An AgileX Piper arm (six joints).
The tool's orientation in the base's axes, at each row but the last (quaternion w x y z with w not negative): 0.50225, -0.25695, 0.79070, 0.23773; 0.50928, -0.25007, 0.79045, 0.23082; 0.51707, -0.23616, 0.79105, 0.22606; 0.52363, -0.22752, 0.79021, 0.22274
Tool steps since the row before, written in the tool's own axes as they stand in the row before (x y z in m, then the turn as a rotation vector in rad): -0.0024, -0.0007, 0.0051, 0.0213, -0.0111, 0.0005; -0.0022, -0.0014, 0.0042, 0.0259, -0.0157, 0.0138; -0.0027, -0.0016, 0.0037, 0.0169, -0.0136, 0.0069; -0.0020, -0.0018, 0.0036, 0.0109, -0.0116, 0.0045
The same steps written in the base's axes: 0.0048, 0.0031, 0.0002, -0.0002, -0.0116, -0.0210; 0.0046, 0.0019, 0.0003, 0.0102, -0.0077, -0.0307; 0.0046, 0.0013, 0.0010, 0.0072, -0.0089, -0.0197; 0.0044, 0.0009, 0.0004, 0.0064, -0.0080, -0.0130
